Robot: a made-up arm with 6 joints. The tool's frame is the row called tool.
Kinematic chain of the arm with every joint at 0, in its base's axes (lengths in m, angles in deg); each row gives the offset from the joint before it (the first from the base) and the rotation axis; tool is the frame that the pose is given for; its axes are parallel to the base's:
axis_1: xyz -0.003 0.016 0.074 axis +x
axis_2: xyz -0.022 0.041 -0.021 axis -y
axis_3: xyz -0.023 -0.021 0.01 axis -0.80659 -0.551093 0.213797
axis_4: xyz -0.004 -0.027 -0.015 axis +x
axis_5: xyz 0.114 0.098 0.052 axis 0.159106 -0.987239 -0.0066
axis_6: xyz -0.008 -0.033 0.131 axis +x
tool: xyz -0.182 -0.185 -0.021
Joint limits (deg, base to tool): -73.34..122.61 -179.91..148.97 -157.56..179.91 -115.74..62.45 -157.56..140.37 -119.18..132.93
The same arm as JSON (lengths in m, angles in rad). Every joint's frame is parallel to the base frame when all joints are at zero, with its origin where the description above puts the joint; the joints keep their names.
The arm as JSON. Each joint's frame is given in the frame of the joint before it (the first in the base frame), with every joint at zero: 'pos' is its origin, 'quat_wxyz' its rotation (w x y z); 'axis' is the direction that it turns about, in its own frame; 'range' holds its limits. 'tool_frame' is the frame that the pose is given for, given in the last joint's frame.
{
  "length_unit": "m",
  "angle_unit": "rad",
  "joints": [
    {
      "joint": "axis_1",
      "pos": [
        -0.003,
        0.016,
        0.074
      ],
      "quat_wxyz": [
        1.0,
        0.0,
        0.0,
        0.0
      ],
      "axis": [
        1.0,
        0.0,
        0.0
      ],
      "range": [
        -1.28,
        2.1399
      ]
    },
    {
      "joint": "axis_2",
      "pos": [
        -0.022,
        0.041,
        -0.021
      ],
      "quat_wxyz": [
        1.0,
        0.0,
        0.0,
        0.0
      ],
      "axis": [
        0.0,
        -1.0,
        0.0
      ],
      "range": [
        -3.14,
        2.6
      ]
    },
    {
      "joint": "axis_3",
      "pos": [
        -0.023,
        -0.021,
        0.01
      ],
      "quat_wxyz": [
        1.0,
        0.0,
        0.0,
        0.0
      ],
      "axis": [
        -0.80659,
        -0.551093,
        0.213797
      ],
      "range": [
        -2.7499,
        3.14
      ]
    },
    {
      "joint": "axis_4",
      "pos": [
        -0.004,
        -0.027,
        -0.015
      ],
      "quat_wxyz": [
        1.0,
        0.0,
        0.0,
        0.0
      ],
      "axis": [
        1.0,
        0.0,
        0.0
      ],
      "range": [
        -2.02,
        1.09
      ]
    },
    {
      "joint": "axis_5",
      "pos": [
        0.114,
        0.098,
        0.052
      ],
      "quat_wxyz": [
        1.0,
        0.0,
        0.0,
        0.0
      ],
      "axis": [
        0.159106,
        -0.987239,
        -0.0066
      ],
      "range": [
        -2.7499,
        2.4499
      ]
    },
    {
      "joint": "axis_6",
      "pos": [
        -0.008,
        -0.033,
        0.131
      ],
      "quat_wxyz": [
        1.0,
        0.0,
        0.0,
        0.0
      ],
      "axis": [
        1.0,
        0.0,
        0.0
      ],
      "range": [
        -2.0801,
        2.3201
      ]
    }
  ],
  "tool_frame": {
    "pos": [
      -0.182,
      -0.185,
      -0.021
    ],
    "quat_wxyz": [
      1.0,
      0.0,
      0.0,
      0.0
    ]
  }
}

